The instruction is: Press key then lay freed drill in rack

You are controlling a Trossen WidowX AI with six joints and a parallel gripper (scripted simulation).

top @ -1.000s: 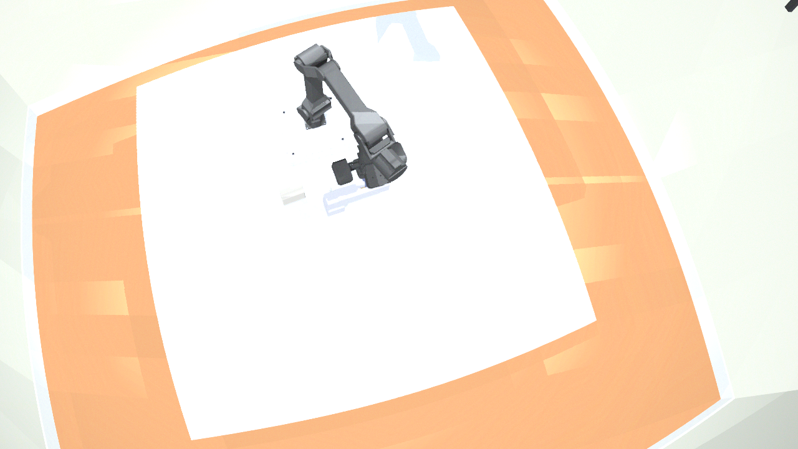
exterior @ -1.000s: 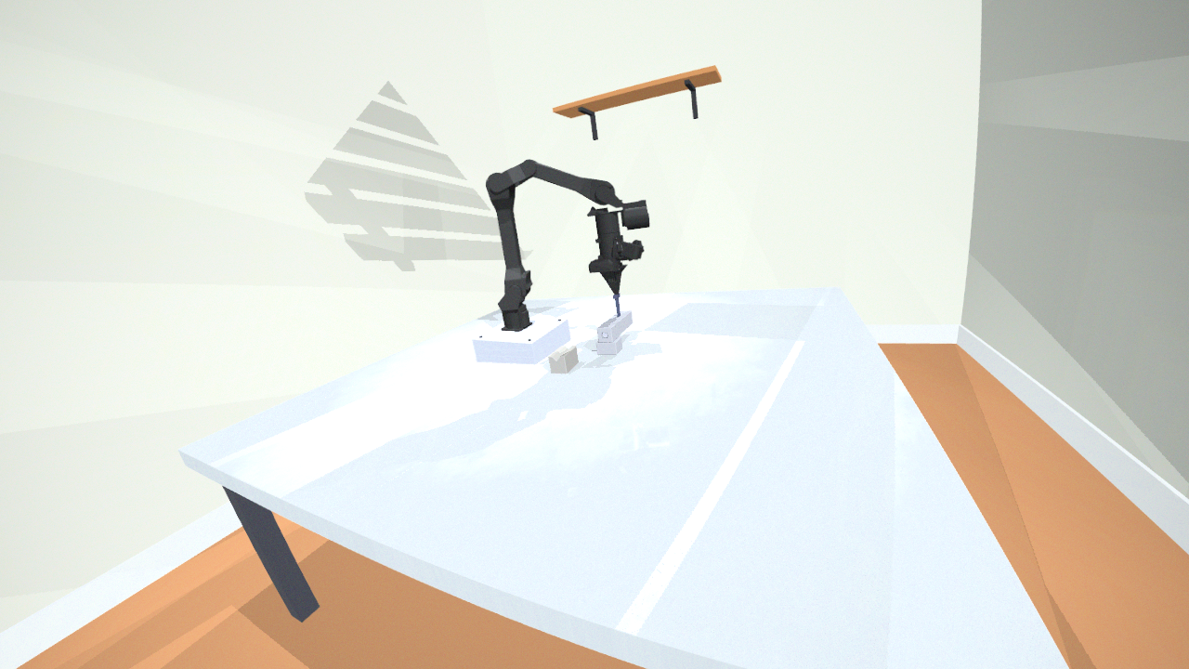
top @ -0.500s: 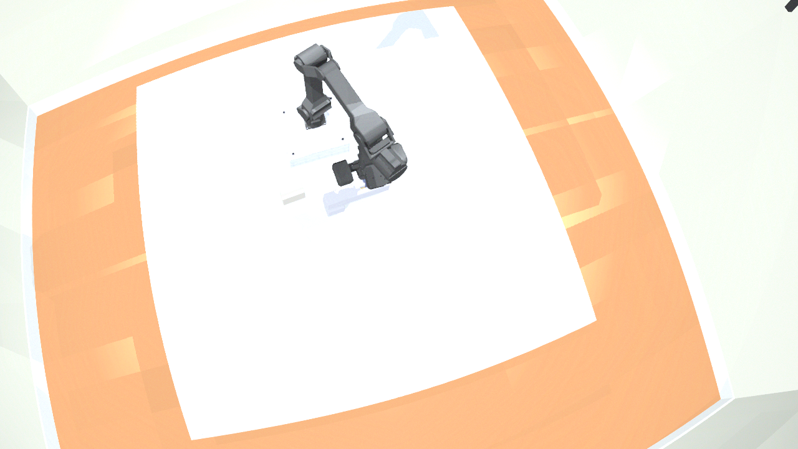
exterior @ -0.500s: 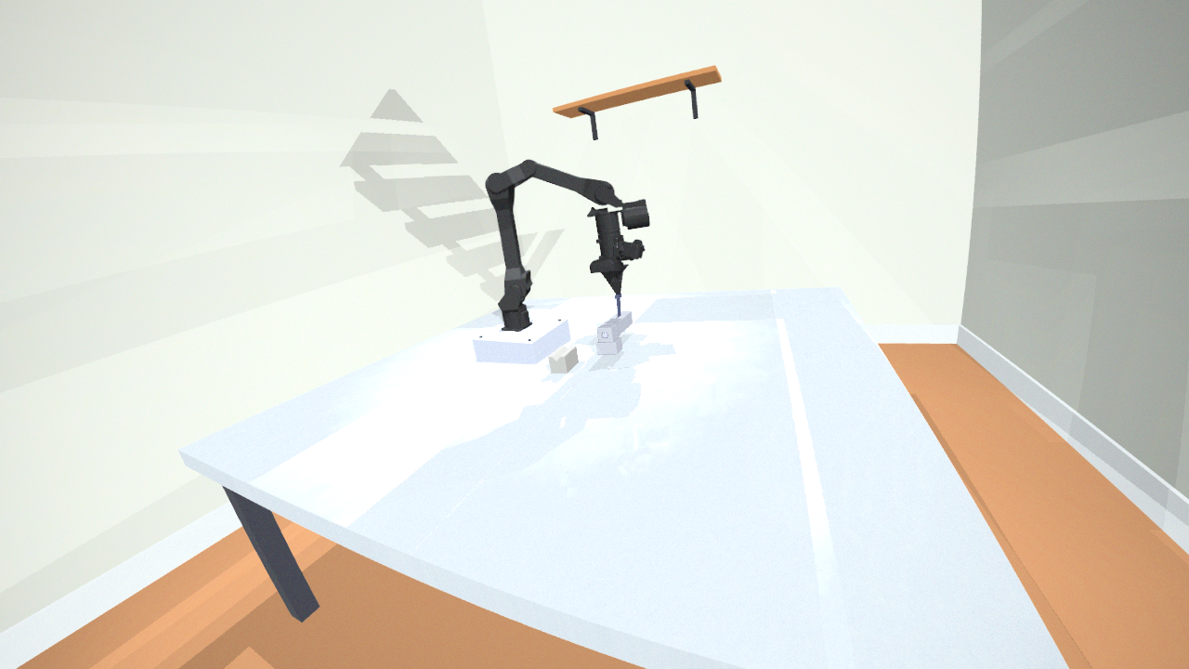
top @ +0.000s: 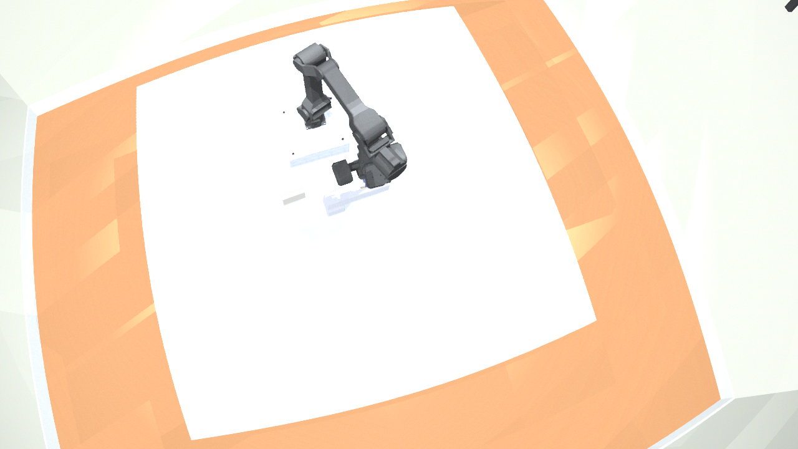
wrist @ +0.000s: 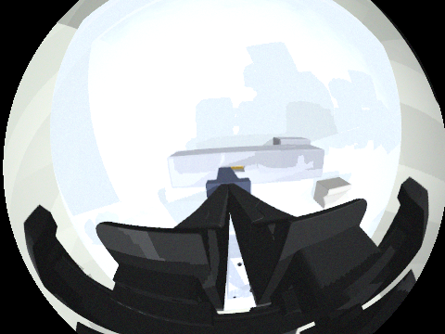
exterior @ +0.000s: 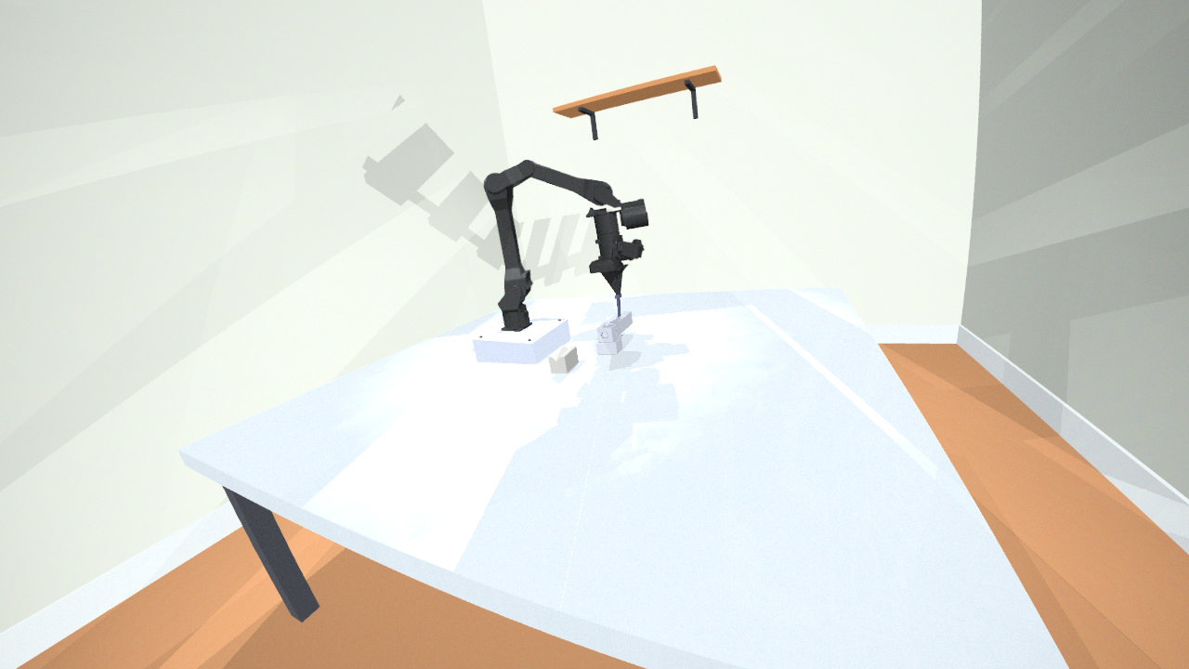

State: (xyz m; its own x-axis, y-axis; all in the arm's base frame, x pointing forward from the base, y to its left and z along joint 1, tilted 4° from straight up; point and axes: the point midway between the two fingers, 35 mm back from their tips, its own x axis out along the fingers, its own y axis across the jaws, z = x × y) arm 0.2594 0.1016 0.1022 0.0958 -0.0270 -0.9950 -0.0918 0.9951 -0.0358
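The blue key is 3 cm below my gripper tip. Also, from my gripper tip: grey rack: 6 cm behind, 21 cm to the right, 10 cm below; then yellow drill: 6 cm to the right, 7 cm below; then pale holder block: 4 cm to the right, 8 cm below.
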